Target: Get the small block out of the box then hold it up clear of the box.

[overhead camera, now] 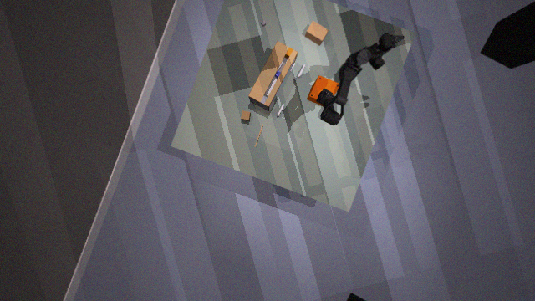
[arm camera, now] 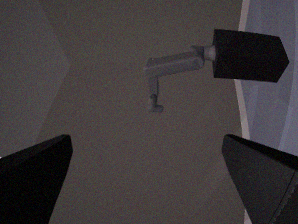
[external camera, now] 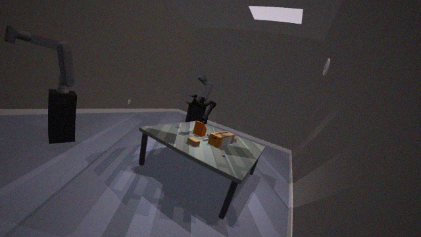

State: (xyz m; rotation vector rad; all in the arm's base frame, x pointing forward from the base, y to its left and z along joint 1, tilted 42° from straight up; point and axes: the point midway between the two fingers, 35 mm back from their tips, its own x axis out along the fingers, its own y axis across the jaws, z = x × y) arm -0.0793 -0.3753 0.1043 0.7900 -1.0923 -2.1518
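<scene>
The blue block is 460 mm ahead of my gripper tip, 250 mm to the left of it and 360 mm below it. Round my gripper tip: thin stick (390 mm ahead, 650 mm to the left, 440 mm below); clear-fronted box (440 mm ahead, 280 mm to the left, 380 mm below); brown cube (530 mm ahead, 570 mm to the left, 420 mm below).
</scene>
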